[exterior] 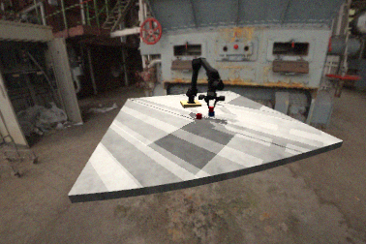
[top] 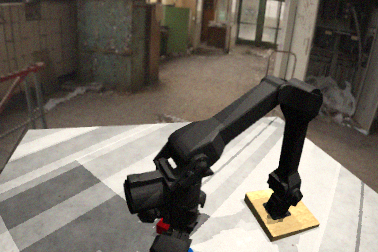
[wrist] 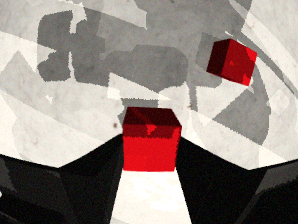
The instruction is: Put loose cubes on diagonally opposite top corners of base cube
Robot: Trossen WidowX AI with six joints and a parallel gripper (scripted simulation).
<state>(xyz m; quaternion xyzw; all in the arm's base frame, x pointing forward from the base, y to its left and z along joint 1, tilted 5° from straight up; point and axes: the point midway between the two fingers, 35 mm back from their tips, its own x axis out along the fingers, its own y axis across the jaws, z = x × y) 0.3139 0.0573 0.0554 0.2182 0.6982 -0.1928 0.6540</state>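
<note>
The blue cube is 4 cm below my gripper tip, 2 cm behind it and 1 cm to the left of it.
</note>
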